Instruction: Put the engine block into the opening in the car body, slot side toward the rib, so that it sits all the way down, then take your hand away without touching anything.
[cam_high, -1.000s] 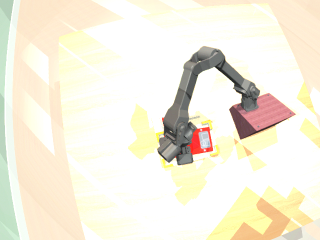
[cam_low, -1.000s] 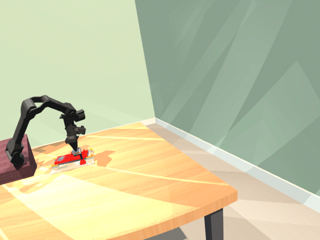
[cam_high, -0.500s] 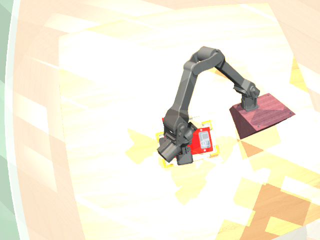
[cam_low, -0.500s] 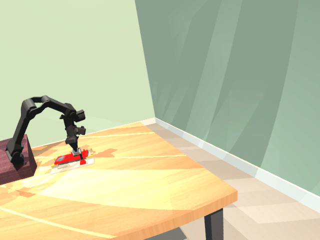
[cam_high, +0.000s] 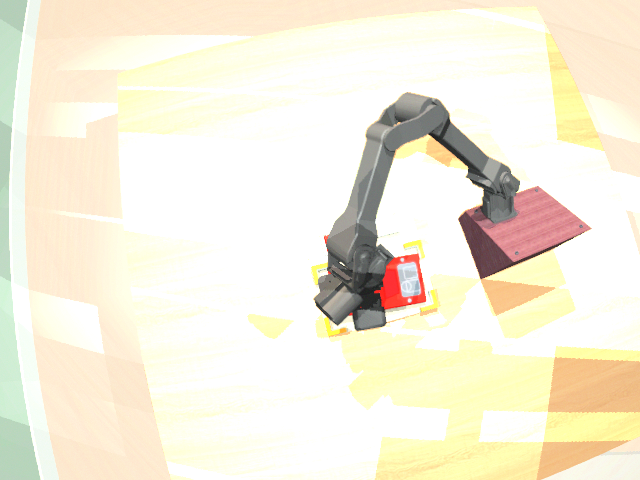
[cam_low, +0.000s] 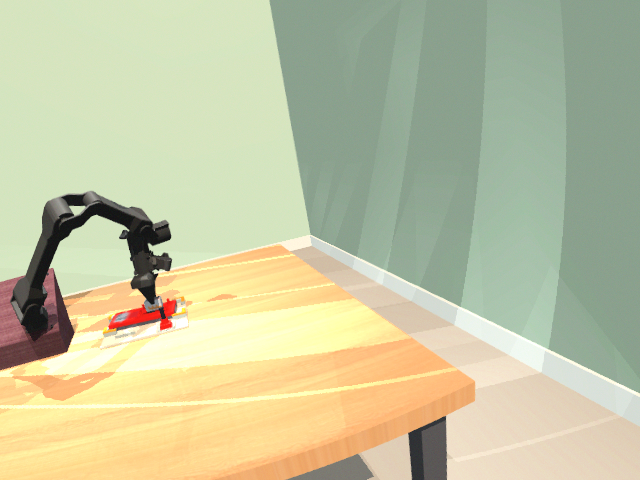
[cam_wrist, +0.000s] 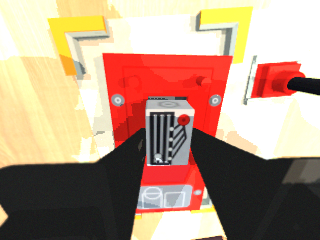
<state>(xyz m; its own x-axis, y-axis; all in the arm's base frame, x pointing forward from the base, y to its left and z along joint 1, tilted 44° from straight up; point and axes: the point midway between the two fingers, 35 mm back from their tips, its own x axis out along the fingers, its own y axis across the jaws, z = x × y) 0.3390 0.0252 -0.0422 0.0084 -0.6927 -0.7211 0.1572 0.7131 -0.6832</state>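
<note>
The engine block lies 1 cm below my gripper tip.
</note>
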